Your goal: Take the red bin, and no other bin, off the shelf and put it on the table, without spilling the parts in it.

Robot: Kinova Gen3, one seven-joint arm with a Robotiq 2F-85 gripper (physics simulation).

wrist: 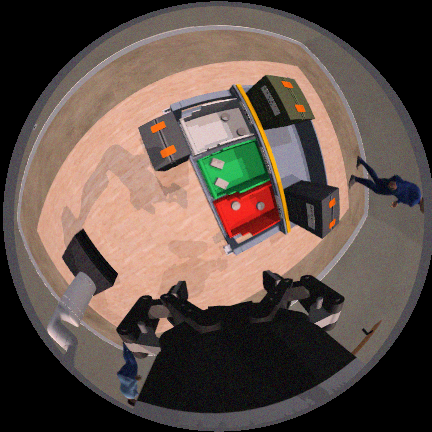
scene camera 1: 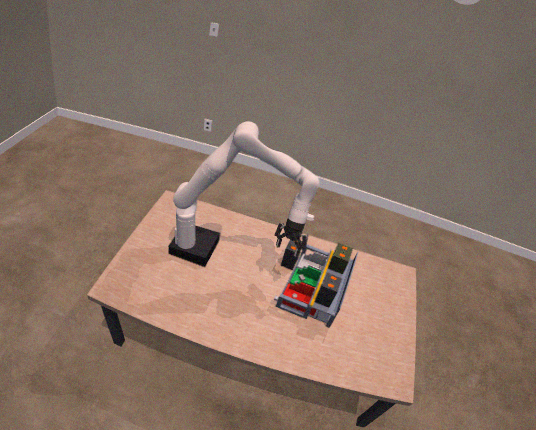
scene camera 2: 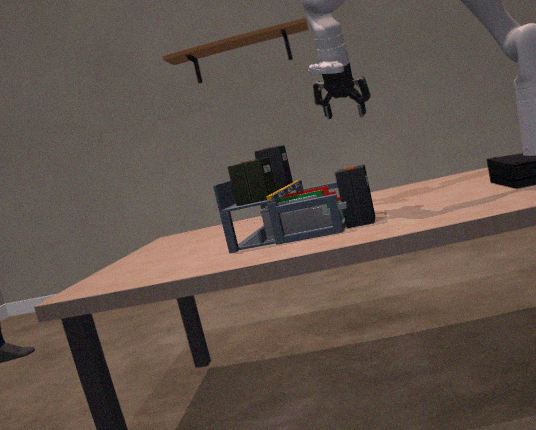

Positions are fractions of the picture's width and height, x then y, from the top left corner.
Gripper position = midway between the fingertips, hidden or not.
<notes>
My gripper (scene camera 2: 0.65, 0.27) is open, holding nothing. Also in view: a dark box with orange marks (scene camera 2: 0.66, 0.42). Also in view: a red bin (wrist: 0.57, 0.51), a green bin (wrist: 0.56, 0.39) and a white bin (wrist: 0.47, 0.30).
The dark box with orange marks shows as well in the wrist view (wrist: 0.39, 0.34). My gripper is seen too in the wrist view (wrist: 0.52, 0.66).
</notes>
